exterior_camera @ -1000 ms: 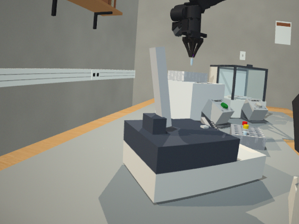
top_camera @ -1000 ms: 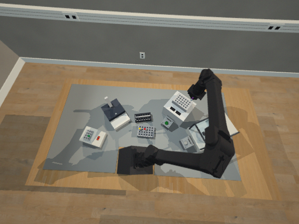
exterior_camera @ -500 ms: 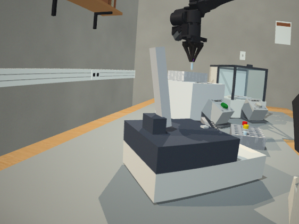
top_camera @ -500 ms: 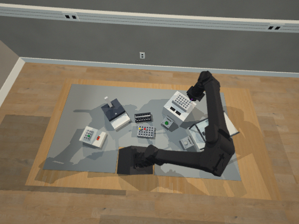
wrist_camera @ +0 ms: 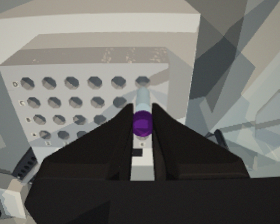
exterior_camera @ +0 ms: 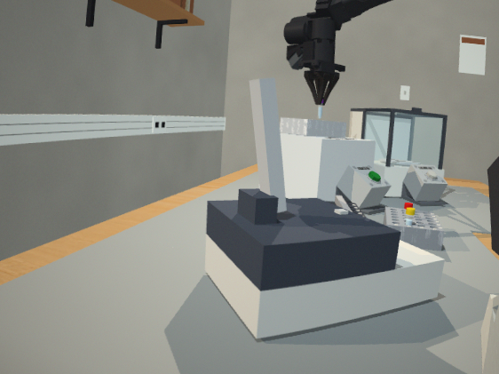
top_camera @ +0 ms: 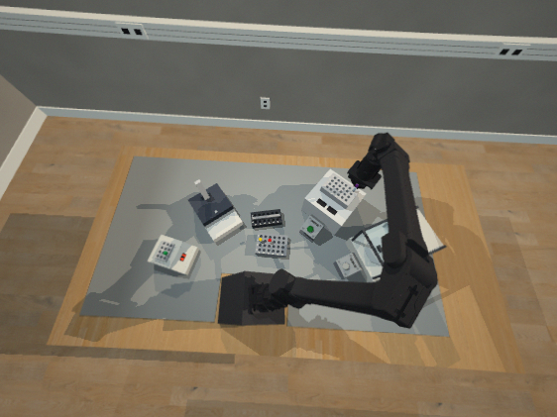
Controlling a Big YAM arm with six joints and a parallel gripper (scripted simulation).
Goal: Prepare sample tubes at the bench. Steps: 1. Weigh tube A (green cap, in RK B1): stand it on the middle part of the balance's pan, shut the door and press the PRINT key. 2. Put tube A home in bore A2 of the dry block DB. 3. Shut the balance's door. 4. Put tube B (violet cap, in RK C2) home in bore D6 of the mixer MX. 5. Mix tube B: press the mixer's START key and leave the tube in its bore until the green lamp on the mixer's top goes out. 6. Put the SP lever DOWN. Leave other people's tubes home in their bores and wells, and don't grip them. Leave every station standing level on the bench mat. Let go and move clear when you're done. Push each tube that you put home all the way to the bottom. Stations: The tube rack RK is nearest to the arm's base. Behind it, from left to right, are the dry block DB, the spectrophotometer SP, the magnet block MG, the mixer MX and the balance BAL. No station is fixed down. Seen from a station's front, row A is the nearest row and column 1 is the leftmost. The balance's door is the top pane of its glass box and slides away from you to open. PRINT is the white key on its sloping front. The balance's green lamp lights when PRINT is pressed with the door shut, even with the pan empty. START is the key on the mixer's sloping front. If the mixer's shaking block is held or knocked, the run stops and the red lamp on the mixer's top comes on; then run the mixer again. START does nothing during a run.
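The violet-capped tube B lies 20 mm below my hand. Also, from my hand: balance door (240 mm behind, 50 mm to the right); then mixer block (10 mm ahead, 50 mm to the left, 60 mm below); then green start key (110 mm behind, 180 mm to the left, 140 mm below).
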